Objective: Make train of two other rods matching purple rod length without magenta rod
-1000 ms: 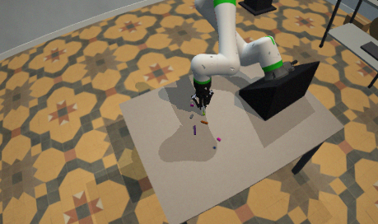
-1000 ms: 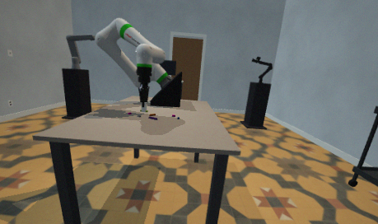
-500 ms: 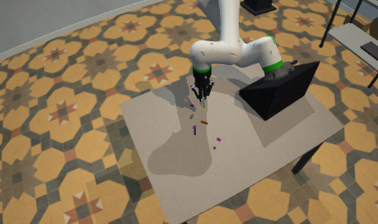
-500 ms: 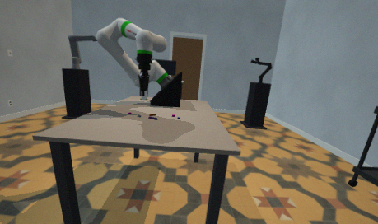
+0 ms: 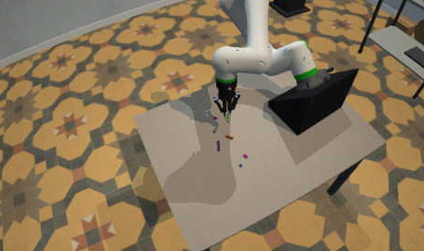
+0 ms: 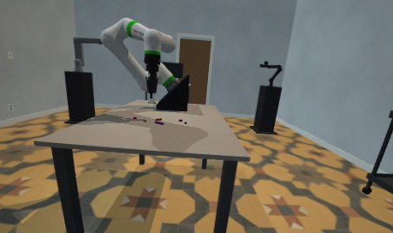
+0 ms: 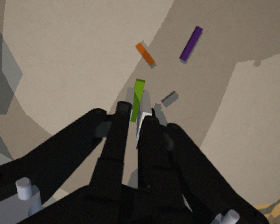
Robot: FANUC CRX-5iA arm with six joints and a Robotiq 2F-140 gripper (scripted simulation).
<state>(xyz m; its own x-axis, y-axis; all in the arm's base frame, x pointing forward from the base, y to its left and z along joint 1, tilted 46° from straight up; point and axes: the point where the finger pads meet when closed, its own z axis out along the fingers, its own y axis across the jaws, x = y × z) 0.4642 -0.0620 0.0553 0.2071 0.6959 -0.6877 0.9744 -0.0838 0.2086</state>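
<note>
My gripper is now 22 cm to the right of the blue rod, 13 cm above it and 5 cm short of it. The rest, counted from my hand: grey rod: 13 cm below, 6 cm ahead, 3 cm to the right; then lime rod: 3 cm below; then orange rod: 13 cm below, 5 cm to the left, 1 cm ahead.
</note>
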